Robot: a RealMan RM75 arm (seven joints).
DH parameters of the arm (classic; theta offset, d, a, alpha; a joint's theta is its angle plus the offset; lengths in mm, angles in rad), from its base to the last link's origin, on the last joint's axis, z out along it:
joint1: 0 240.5 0 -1.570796
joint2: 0 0 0 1.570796
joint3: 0 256 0 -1.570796
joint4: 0 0 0 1.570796
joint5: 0 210 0 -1.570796
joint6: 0 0 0 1.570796
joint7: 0 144 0 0
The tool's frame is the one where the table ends.
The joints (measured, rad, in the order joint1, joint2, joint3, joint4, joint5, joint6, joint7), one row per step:
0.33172 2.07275 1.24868 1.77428 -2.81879 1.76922 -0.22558
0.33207 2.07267 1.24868 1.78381 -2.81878 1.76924 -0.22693
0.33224 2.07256 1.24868 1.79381 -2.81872 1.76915 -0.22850
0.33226 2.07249 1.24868 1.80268 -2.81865 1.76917 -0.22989
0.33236 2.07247 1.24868 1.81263 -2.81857 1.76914 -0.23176
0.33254 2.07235 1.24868 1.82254 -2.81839 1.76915 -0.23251
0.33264 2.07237 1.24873 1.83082 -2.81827 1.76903 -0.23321
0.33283 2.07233 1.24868 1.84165 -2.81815 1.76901 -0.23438
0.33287 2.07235 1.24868 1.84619 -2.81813 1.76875 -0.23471
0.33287 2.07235 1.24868 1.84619 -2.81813 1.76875 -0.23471
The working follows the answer.
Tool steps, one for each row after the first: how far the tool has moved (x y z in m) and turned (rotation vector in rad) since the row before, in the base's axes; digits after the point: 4 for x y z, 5 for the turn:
-0.0021 0.0003 0.0007 0.00221 0.00401 0.00923
-0.0022 0.0002 0.0008 0.00226 0.00425 0.00966
-0.0019 0.0001 0.0007 0.00194 0.00375 0.00837
-0.0021 0.0002 0.0008 0.00198 0.00423 0.00973
-0.0021 0.0002 0.0008 0.00267 0.00433 0.00893
-0.0018 0.0001 0.0006 0.00227 0.00378 0.00753
-0.0023 0.0001 0.0008 0.00268 0.00469 0.01007
-0.0010 0.0001 0.0003 0.00139 0.00216 0.00422
0.0000 0.0000 0.0000 0.00000 0.00000 0.00000

Tool pose at each row, in the base's axes (x y z in m, rotation vector in rad; rounded; the steps above come from the unrounded poses):
0.1829 0.2536 -0.0222 -2.45203 0.87289 -0.91892
0.1808 0.2539 -0.0215 -2.45483 0.86279 -0.90966
0.1787 0.2541 -0.0207 -2.45777 0.85222 -0.89993
0.1768 0.2542 -0.0201 -2.46032 0.84306 -0.89144
0.1747 0.2544 -0.0193 -2.46338 0.83232 -0.88189
0.1725 0.2546 -0.0185 -2.46567 0.82282 -0.87207
0.1707 0.2547 -0.0179 -2.46763 0.81486 -0.86362
0.1684 0.2548 -0.0171 -2.47025 0.80401 -0.85296
0.1674 0.2549 -0.0167 -2.47121 0.79959 -0.84811
0.1674 0.2549 -0.0167 -2.47121 0.79959 -0.84811

